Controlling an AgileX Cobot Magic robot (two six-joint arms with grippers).
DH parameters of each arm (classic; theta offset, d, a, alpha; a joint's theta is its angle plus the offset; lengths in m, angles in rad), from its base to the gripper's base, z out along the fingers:
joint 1: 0 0.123 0 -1.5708
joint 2: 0.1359 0 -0.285 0
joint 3: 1.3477 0 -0.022 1.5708
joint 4: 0 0.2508 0 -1.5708
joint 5: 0 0 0.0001 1.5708
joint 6: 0 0.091 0 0
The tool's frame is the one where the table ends.
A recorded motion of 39 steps. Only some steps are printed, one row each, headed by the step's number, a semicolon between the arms.
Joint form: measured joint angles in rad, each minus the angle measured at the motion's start. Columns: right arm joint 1, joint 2, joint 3, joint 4, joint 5, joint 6; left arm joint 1, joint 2, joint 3, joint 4, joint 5, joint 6.
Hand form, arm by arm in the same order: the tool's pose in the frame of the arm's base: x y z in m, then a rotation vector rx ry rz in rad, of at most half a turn. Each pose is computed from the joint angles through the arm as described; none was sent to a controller.
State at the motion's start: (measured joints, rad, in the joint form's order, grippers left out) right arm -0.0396 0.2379 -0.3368 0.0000 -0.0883 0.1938; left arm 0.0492 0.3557 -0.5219 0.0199 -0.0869 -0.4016
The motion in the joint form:
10: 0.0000 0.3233 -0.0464 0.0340 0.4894 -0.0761; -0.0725 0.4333 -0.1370 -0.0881 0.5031 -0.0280
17: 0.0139 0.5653 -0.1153 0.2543 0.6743 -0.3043; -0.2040 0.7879 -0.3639 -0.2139 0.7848 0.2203
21: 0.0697 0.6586 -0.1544 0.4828 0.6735 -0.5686; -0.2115 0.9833 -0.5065 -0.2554 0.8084 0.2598
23: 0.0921 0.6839 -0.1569 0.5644 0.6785 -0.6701; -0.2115 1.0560 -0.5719 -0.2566 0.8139 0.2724
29: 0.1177 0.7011 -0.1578 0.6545 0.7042 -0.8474; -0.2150 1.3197 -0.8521 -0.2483 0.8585 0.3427
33: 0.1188 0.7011 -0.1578 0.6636 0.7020 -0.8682; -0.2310 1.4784 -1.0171 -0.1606 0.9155 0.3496
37: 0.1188 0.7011 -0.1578 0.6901 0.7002 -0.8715; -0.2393 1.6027 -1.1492 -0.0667 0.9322 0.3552
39: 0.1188 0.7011 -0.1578 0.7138 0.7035 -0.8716; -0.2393 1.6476 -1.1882 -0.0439 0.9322 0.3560
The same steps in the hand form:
10: 0.1134 -0.0033 0.2621 0.1861 2.0550 0.0812; 0.1614 -0.0063 0.3215 -0.4582 1.9950 -0.3516
17: 0.1403 0.0091 0.2420 0.0897 2.4033 0.2036; 0.2235 -0.0463 0.3066 -0.1591 2.4503 -0.3675
21: 0.1562 0.0281 0.2441 -0.1100 2.4081 0.3443; 0.2699 -0.0584 0.3004 -0.1345 2.5261 -0.3904
23: 0.1590 0.0355 0.2425 -0.1907 2.4052 0.3939; 0.2891 -0.0617 0.2992 -0.1199 2.5385 -0.3855
29: 0.1590 0.0446 0.2415 -0.3661 2.3826 0.4298; 0.3607 -0.0749 0.2937 -0.0118 2.5634 -0.3527
33: 0.1592 0.0451 0.2419 -0.3829 2.3735 0.4280; 0.3987 -0.0829 0.2776 0.0824 2.6141 -0.2521
37: 0.1595 0.0461 0.2427 -0.3631 2.3666 0.4504; 0.4297 -0.0859 0.2628 0.1599 2.6166 -0.1396
39: 0.1595 0.0472 0.2434 -0.3446 2.3643 0.4751; 0.4401 -0.0864 0.2544 0.1750 2.6203 -0.1110

